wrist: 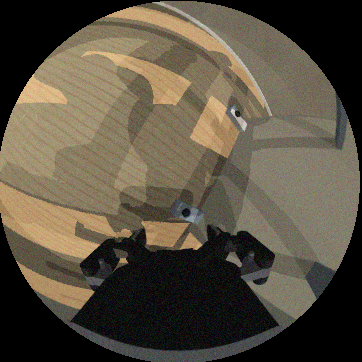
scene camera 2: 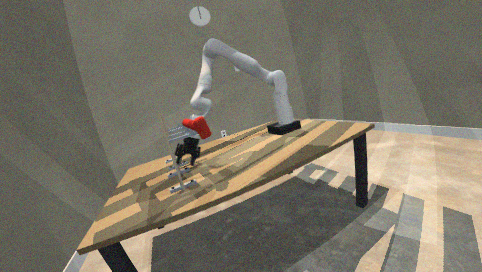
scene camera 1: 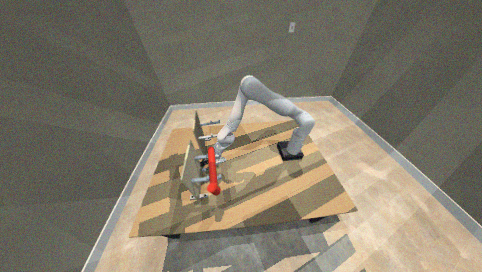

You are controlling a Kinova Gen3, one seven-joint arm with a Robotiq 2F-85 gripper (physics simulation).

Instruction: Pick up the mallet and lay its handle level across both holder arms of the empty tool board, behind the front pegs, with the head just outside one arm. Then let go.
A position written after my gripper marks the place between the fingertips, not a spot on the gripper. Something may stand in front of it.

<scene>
In view: my gripper (wrist: 175,233) and a tool board (scene camera 1: 191,177).
</scene>
